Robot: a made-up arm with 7 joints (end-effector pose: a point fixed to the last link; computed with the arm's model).
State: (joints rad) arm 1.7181 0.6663 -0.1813 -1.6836 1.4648 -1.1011 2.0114
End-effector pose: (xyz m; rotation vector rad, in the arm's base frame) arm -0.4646 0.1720 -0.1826 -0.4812 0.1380 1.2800
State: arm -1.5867 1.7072 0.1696 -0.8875 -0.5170 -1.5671 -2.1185
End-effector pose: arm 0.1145 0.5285 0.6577 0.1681 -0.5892 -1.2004
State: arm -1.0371 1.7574 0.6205 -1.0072 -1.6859 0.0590 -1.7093
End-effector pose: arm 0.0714 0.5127 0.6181 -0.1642 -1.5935 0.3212
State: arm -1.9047 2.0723 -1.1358 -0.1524 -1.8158 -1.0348 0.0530
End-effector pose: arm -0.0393 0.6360 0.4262 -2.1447 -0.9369 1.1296
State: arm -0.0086 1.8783 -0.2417 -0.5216 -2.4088 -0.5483 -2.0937
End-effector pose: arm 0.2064 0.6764 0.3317 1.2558 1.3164 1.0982
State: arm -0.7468 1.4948 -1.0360 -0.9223 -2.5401 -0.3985 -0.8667
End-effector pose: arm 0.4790 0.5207 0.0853 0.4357 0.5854 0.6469
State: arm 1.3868 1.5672 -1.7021 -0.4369 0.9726 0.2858 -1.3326
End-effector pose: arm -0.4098 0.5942 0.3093 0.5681 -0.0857 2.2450
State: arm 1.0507 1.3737 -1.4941 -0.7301 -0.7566 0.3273 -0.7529
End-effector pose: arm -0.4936 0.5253 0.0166 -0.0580 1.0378 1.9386
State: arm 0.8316 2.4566 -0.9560 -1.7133 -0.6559 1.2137 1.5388
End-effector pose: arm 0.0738 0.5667 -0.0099 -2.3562 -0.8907 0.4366
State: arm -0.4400 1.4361 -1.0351 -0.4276 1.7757 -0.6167 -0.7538
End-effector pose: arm 0.2774 0.6483 0.0013 2.5480 0.9926 0.5868
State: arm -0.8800 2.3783 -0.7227 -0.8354 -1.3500 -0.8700 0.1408
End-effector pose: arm 0.0929 0.5221 0.5821 -1.6038 -0.6764 0.9439
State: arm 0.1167 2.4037 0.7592 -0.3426 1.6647 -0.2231 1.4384
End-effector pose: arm 0.1069 0.4824 0.6671 0.4214 -1.1590 0.8264
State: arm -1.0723 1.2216 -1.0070 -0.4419 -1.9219 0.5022 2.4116
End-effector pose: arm 0.5583 0.4756 0.1610 2.6942 0.3258 0.6773
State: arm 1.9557 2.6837 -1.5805 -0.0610 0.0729 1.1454 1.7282
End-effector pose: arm 0.4040 0.5781 0.1370 -1.4430 0.4340 0.1615
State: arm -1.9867 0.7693 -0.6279 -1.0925 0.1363 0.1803 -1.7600
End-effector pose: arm 0.4618 -0.1216 0.6605 -1.6658 -0.0756 -1.2822
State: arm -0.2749 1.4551 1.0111 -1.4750 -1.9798 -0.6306 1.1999
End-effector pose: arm 0.1859 0.4340 0.4961 -2.6037 -0.5628 -0.7234
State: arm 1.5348 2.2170 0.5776 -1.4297 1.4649 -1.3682 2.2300
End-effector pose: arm 0.3157 0.5140 -0.0439 -0.1803 -0.2104 -0.4998
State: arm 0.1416 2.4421 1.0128 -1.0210 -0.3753 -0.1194 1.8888
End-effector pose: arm 0.2164 0.1901 0.7418 2.0666 -0.7835 0.7574
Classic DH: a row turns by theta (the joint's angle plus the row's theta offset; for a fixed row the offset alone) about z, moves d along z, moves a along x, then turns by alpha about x. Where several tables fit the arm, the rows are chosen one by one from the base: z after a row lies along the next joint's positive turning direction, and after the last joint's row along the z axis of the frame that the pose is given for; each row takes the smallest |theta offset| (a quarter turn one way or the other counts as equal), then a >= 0, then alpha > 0; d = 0 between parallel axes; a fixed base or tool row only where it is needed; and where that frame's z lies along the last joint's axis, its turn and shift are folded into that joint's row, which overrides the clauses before.
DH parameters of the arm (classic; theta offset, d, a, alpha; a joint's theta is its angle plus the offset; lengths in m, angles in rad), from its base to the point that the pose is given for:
base (fixed): 0 0.1591 0.0054 -1.2217
joint 1: 1.5708 0.0366 0.0324 1.5708
joint 2: 1.2217 0.0081 -0.0097 -1.5708
joint 3: -1.5708 -0.2941 0.0491 -1.5708
joint 4: 0 0.0113 -0.0754 1.5708
joint 5: 0 -0.3943 -0.0241 -1.5708
joint 6: 0 0.0073 0.0117 1.5708
joint 7: 0 0.012 0.0271 1.5708
tool (fixed): -1.5708 0.0003 0 0

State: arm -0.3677 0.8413 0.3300 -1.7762 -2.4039 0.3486 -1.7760
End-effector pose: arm 0.4681 0.3182 0.2245 0.2803 -1.0787 0.0789
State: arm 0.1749 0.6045 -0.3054 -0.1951 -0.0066 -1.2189 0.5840
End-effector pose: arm -0.0732 0.4347 -0.3932 1.5603 0.2771 -0.4586
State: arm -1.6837 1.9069 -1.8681 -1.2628 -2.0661 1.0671 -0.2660
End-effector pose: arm 0.4741 0.5150 0.2852 -0.3203 -0.4846 -0.6097
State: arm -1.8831 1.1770 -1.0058 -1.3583 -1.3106 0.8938 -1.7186
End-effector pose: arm 0.5102 -0.0043 0.6021 -0.3474 -1.4888 -0.5991
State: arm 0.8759 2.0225 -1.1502 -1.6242 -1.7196 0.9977 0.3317
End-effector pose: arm -0.1985 0.5357 -0.1079 -1.3447 0.6768 0.9211
